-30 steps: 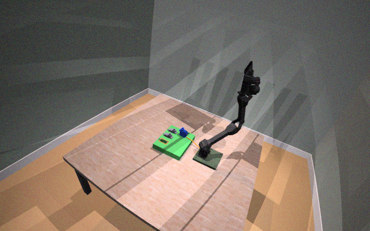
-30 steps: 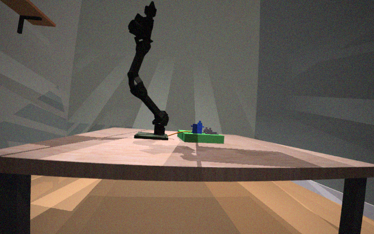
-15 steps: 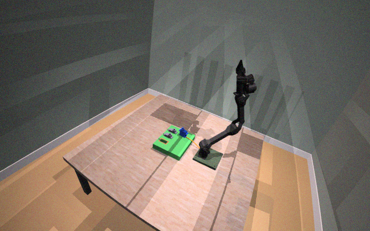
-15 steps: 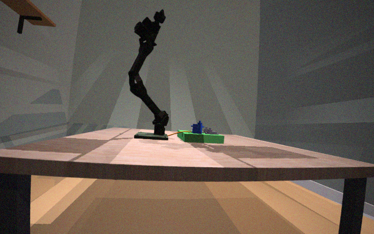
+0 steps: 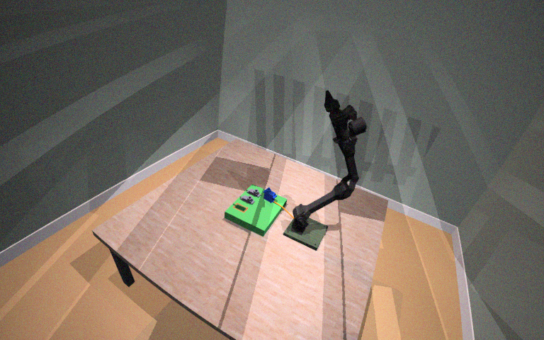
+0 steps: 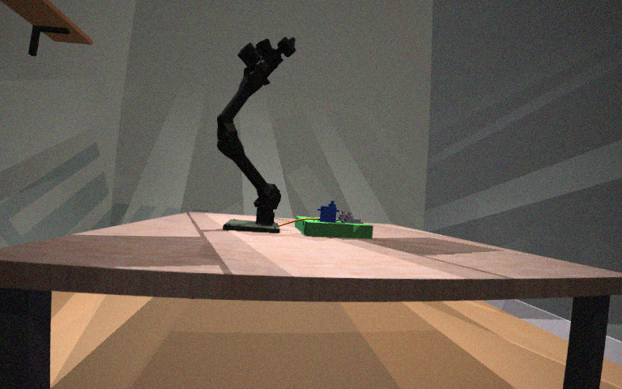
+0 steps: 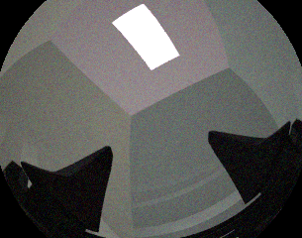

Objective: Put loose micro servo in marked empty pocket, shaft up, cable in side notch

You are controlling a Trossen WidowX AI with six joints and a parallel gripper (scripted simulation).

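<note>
My gripper tip is 730 mm above the green deck and 180 mm short of it.
</note>
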